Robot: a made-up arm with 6 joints. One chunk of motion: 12 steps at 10 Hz.
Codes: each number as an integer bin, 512 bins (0 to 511) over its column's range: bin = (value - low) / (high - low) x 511, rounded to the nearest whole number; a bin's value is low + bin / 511 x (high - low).
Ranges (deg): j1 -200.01..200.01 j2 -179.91..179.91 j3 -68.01..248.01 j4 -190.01..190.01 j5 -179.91..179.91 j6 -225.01..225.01
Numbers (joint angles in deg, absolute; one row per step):
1: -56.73 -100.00 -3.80 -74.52 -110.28 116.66
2: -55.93 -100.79 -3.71 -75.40 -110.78 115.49
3: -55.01 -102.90 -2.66 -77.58 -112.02 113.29
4: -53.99 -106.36 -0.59 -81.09 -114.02 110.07
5: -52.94 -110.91 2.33 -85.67 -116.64 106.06
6: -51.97 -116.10 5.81 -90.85 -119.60 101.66
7: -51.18 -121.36 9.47 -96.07 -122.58 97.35
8: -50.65 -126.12 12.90 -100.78 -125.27 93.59
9: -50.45 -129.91 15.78 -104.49 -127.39 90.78
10: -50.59 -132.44 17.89 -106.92 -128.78 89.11
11: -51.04 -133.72 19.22 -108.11 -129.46 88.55
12: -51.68 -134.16 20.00 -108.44 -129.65 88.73
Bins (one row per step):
1: 183 113 104 155 99 388
2: 184 112 104 154 98 387
3: 185 109 106 151 96 384
4: 187 104 109 146 94 380
5: 188 98 114 140 90 376
6: 189 91 119 133 86 371
7: 190 83 125 126 81 366
8: 191 76 131 120 78 362
9: 191 71 135 115 75 359
10: 191 67 139 112 73 357
11: 190 66 141 110 72 356
12: 189 65 142 110 71 356

